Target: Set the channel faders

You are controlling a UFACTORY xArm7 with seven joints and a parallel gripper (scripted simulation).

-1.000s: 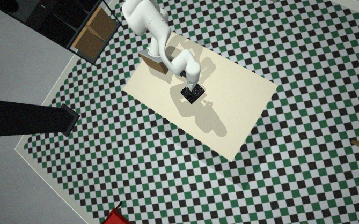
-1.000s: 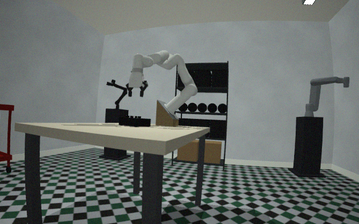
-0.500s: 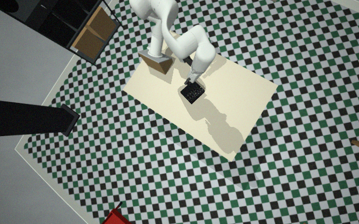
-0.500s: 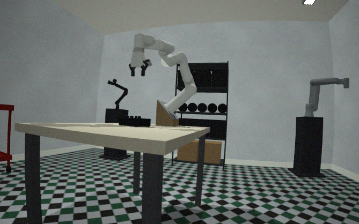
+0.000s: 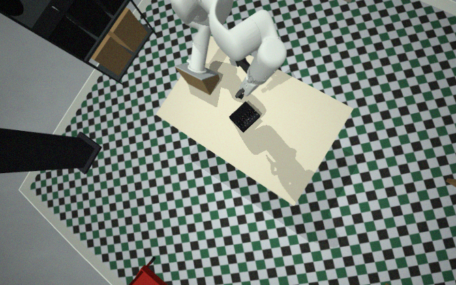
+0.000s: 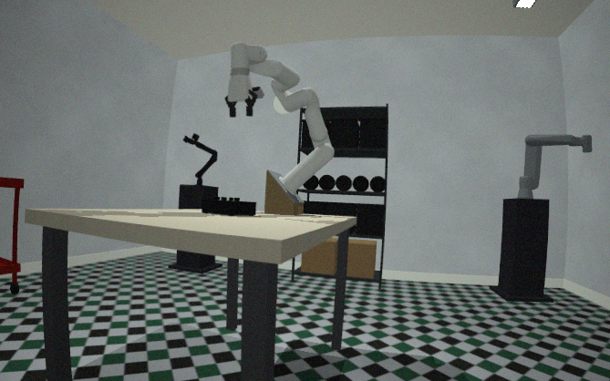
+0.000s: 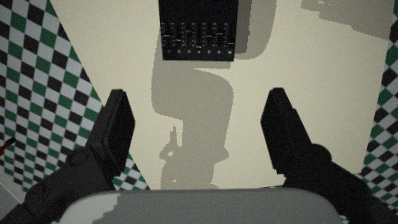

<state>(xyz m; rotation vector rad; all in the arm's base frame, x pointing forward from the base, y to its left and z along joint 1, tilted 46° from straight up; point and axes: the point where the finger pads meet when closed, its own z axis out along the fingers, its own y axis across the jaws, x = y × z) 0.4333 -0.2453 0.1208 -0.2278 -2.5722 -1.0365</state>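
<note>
Right now my hand is 40 mm short of the channel 4 fader cap, 30 mm to the left of it and 340 mm above it. Also, from my hand: channel 1 cap: 90 mm to the right, 340 mm below; channel 5 fader cap: 20 mm ahead, 10 mm to the right, 340 mm below; channel 3 fader cap: 50 mm to the right, 340 mm below.
</note>
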